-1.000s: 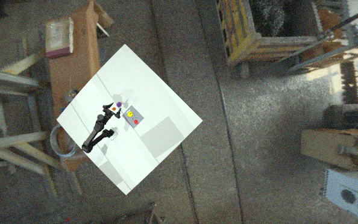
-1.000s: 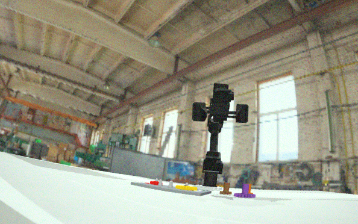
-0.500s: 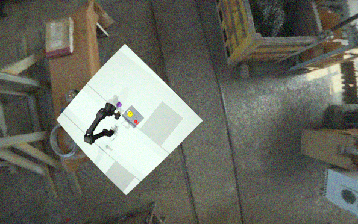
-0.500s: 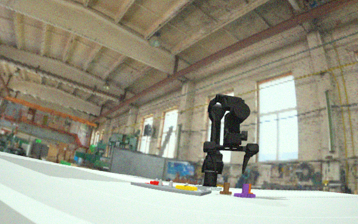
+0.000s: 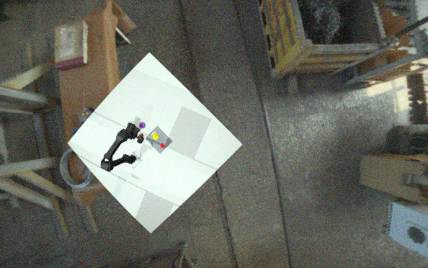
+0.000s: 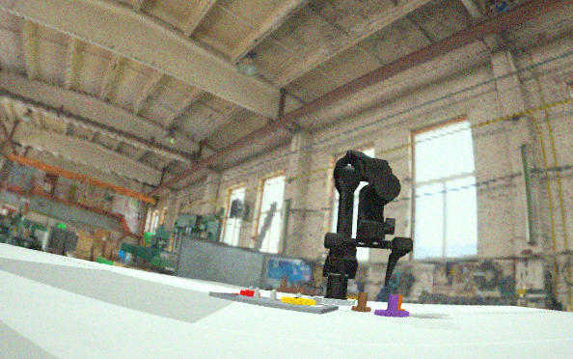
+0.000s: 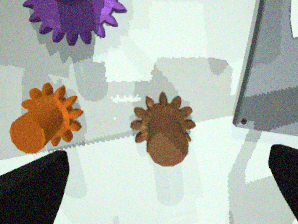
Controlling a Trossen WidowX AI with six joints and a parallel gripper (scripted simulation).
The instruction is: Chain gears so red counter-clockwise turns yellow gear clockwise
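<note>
Right now my gripper tip is 40 mm above the brown gear. Round my gripper tip: purple gear: 80 mm ahead, 50 mm to the left, 40 mm below; orange gear: 70 mm to the left, 40 mm below; yellow gear: 70 mm ahead, 130 mm to the right, 40 mm below.
</note>
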